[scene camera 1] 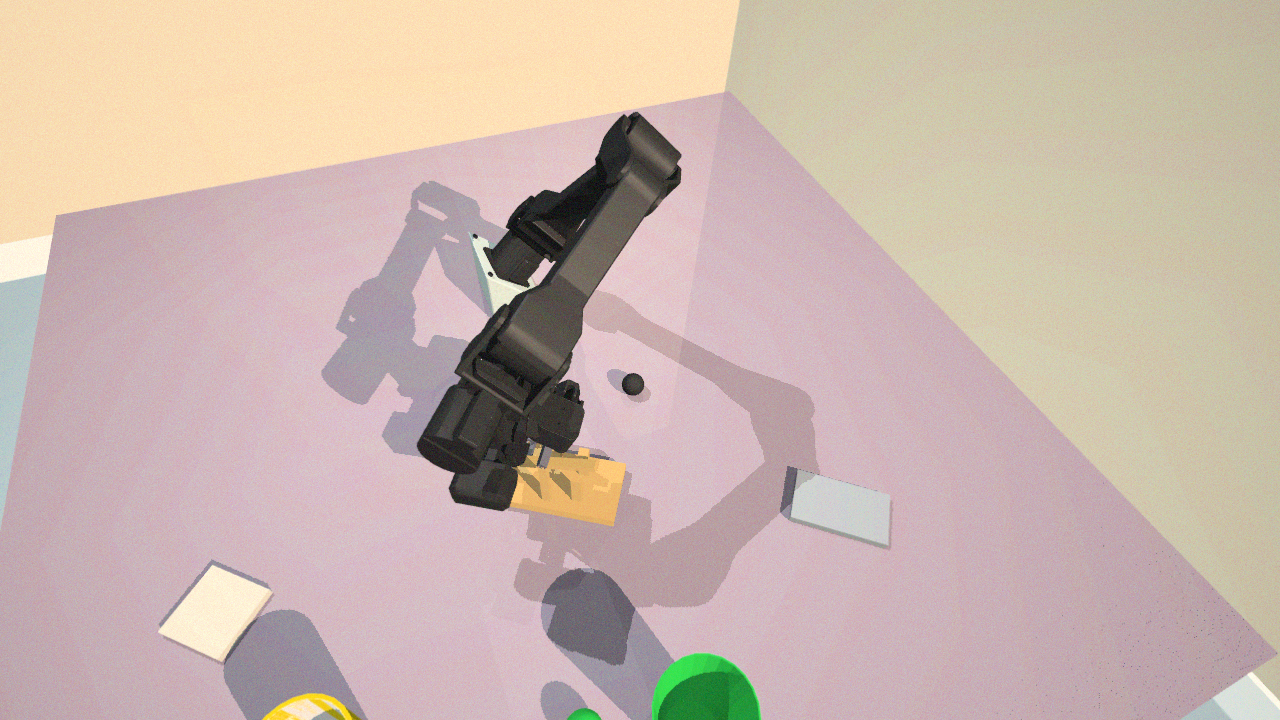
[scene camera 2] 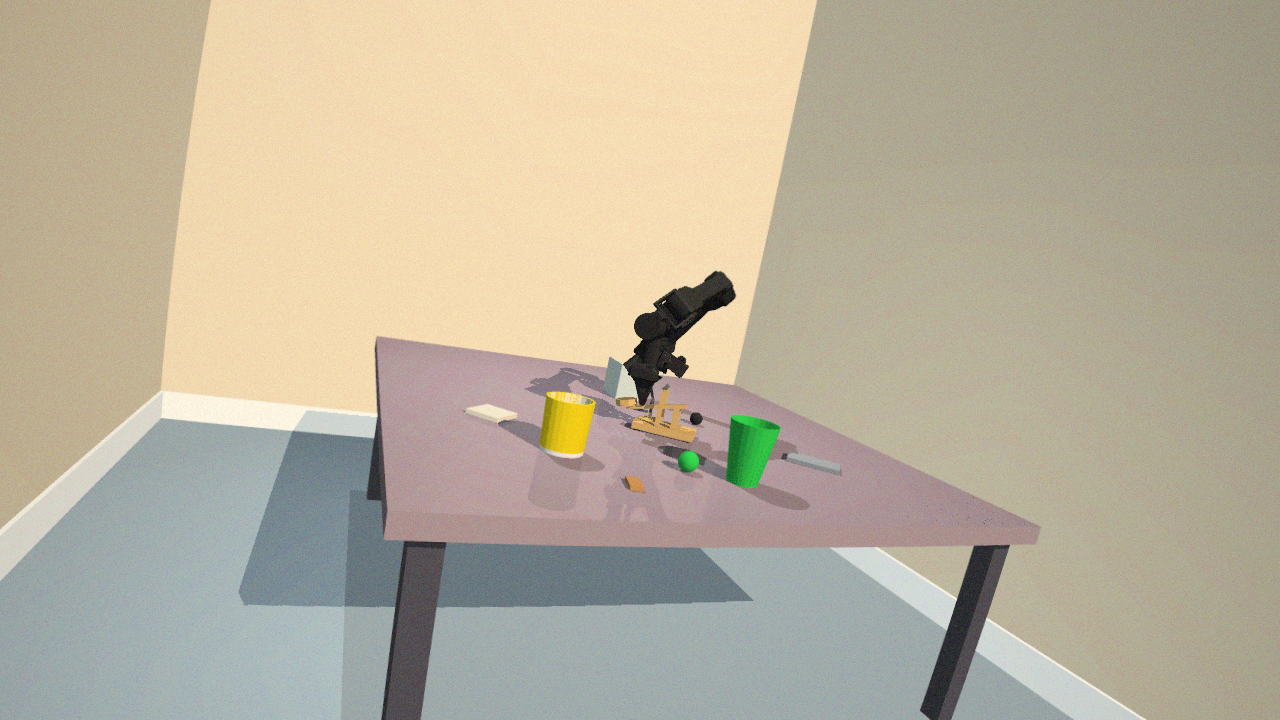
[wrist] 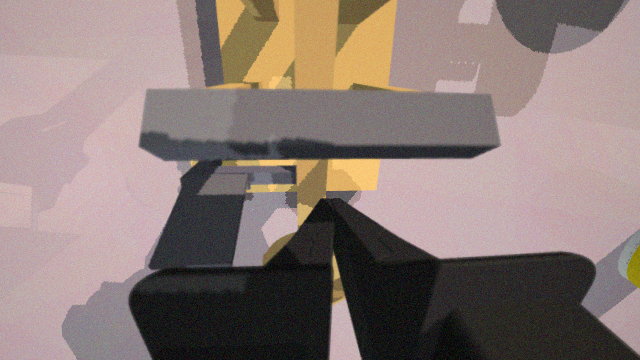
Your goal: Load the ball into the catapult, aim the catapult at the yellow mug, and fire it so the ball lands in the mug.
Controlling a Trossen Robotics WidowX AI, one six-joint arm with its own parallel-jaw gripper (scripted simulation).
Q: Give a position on a yellow mug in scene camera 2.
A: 567,417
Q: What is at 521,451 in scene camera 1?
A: My gripper.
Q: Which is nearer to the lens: the wooden catapult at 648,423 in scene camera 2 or the green cup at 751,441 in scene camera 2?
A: The green cup.
